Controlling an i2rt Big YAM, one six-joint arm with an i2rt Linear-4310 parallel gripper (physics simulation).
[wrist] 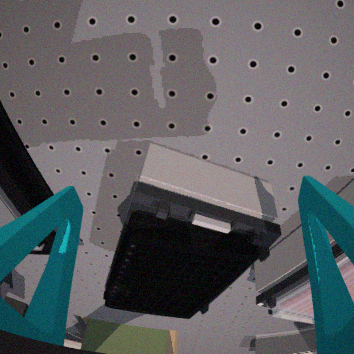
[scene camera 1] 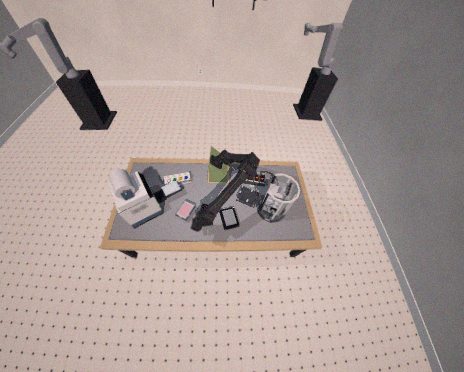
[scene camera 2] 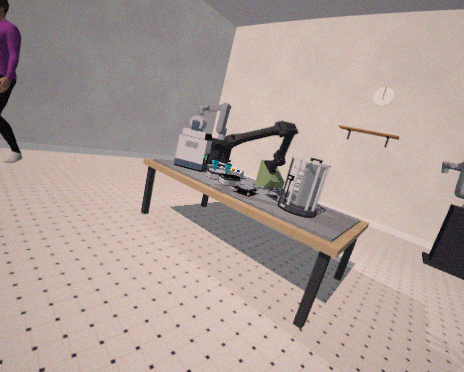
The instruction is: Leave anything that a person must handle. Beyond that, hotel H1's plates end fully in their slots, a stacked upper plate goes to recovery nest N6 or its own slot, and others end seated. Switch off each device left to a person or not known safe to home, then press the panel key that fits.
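Where they show: gripper, fingertip midpoint: (wrist: pixel 185 192) (scene camera 1: pixel 203 225) (scene camera 2: pixel 220 172); arm's base at its link origin: (scene camera 1: pixel 215 162) (scene camera 2: pixel 269 167).
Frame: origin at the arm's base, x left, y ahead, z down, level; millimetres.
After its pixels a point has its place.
My gripper (scene camera 2: pixel 221 166) @[x -86, y 527, z 85 mm] (wrist: pixel 185 192) @[x -86, y 527, z 85 mm] is open and empty. Its teal fingers stand on either side of a black-topped plate (wrist: pixel 182 265) @[x -84, y 444, z 102 mm] on a pale block (wrist: pixel 200 185) @[x -92, y 478, z 143 mm], apart from both. In scene camera 1 the arm mostly hides that plate. A pink plate (scene camera 1: pixel 186 209) @[x -225, y 386, z 109 mm] (wrist: pixel 296 300) @[x -185, y 382, z 107 mm] sits on a nest to one side, and a black-framed nest (scene camera 1: pixel 230 218) (wrist: pixel 15 160) lies on the other side. A clear round hotel (scene camera 1: pixel 272 205) @[x 403, y 443, z -66 mm] (scene camera 2: pixel 295 207) @[x 503, y 463, z 133 mm] stands at the table's right. A panel with coloured keys (scene camera 1: pixel 177 178) @[x -311, y 94, z 105 mm] (scene camera 2: pixel 235 170) @[x -294, y 91, z 107 mm] lies at the back left. Slot, nest and device labels are unreadable.
A white machine (scene camera 1: pixel 131 200) @[x -533, y 452, z -155 mm] (scene camera 2: pixel 191 149) @[x -518, y 451, z 7 mm] stands at the left. A green wedge (scene camera 1: pixel 216 173) @[x 7, y 72, z 58 mm] (scene camera 2: pixel 266 176) @[x 39, y 75, z 73 mm] (wrist: pixel 130 337) @[x 10, y 72, z 155 mm] stands at the back middle. A black flat device (scene camera 1: pixel 247 196) @[x 266, y 266, z 115 mm] and red-lit unit (scene camera 1: pixel 259 178) @[x 374, y 77, z 120 mm] lie near the hotel. A person (scene camera 2: pixel 7 50) is at the far left.
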